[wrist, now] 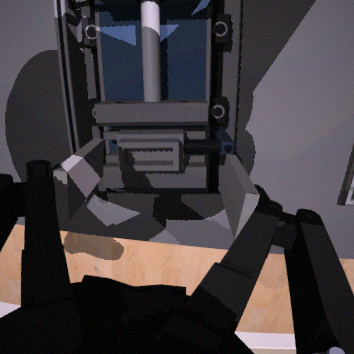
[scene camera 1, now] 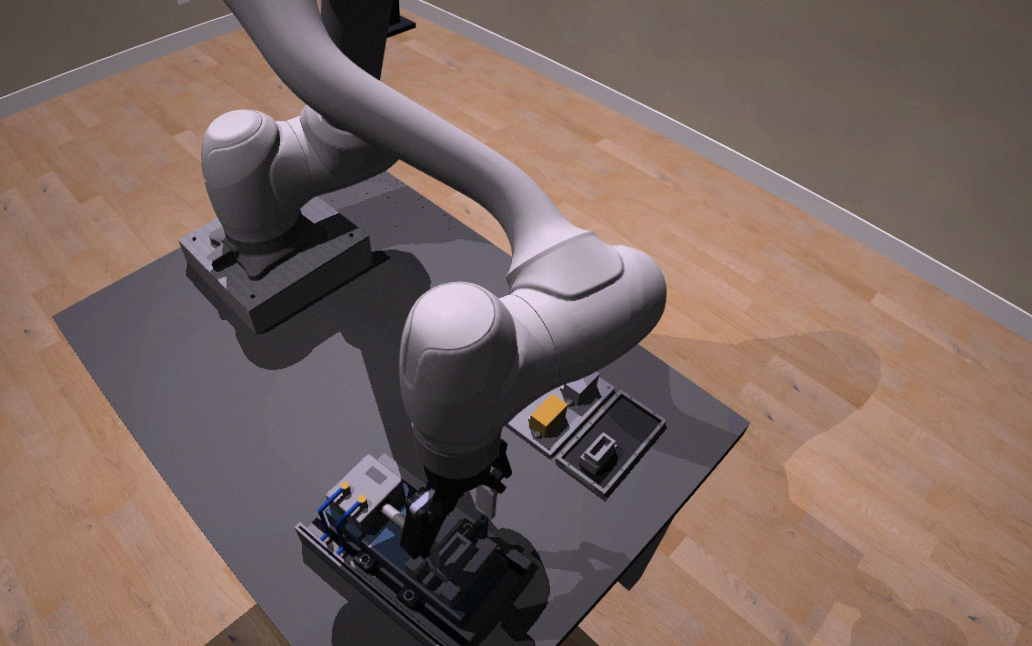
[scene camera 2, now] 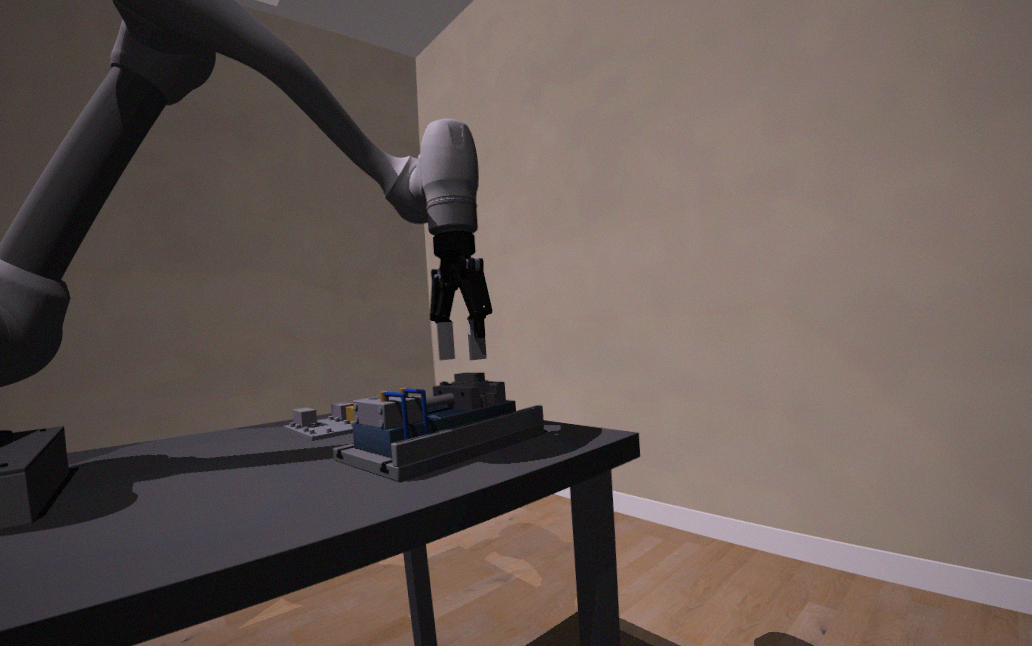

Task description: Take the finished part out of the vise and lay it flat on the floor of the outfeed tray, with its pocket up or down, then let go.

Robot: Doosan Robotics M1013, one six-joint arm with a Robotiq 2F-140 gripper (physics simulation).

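Pixels of known places: gripper, fingertip midpoint: [wrist: 162, 164] [scene camera 1: 458, 534] [scene camera 2: 462, 359]; arm's base, origin of the base link: [scene camera 1: 268, 237].
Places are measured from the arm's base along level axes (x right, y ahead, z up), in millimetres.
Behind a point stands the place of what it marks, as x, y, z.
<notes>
The finished part [scene camera 1: 456, 546] {182, 752, 30} [scene camera 2: 469, 377] {211, 747, 38} [wrist: 150, 136] {195, 743, 30}, a grey block with a rectangular pocket facing up, sits in the vise [scene camera 2: 472, 435] {303, 680, -38} [wrist: 117, 70] {237, 691, -12}. In the wrist view it lies between the moving jaw [wrist: 150, 113] and the fixed jaw [wrist: 165, 181]; a narrow dark strip shows beside the moving jaw. My gripper [scene camera 1: 450, 530] {180, 755, 69} [scene camera 2: 461, 358] {180, 755, 69} [wrist: 162, 164] {180, 755, 69} points down above the part, partly open and empty, one finger to each side in the wrist view. The outfeed tray [scene camera 1: 638, 454] {-172, 822, -61} lies right of the vise in scene camera 1 and holds another pocketed part [scene camera 1: 599, 454] {-115, 779, -45}.
A dark rod with a blue end [wrist: 202, 146] {147, 748, 25} reaches the part's right side in the wrist view. Blue hoses [scene camera 1: 331, 502] {260, 573, 14} [scene camera 2: 424, 413] {282, 614, 5} rise at the vise's rear. A plate [scene camera 1: 548, 447] {-76, 704, -64} [scene camera 2: 313, 434] {-77, 556, -63} beside the tray carries a yellow block [scene camera 1: 548, 413] {-107, 672, -28} and grey blocks.
</notes>
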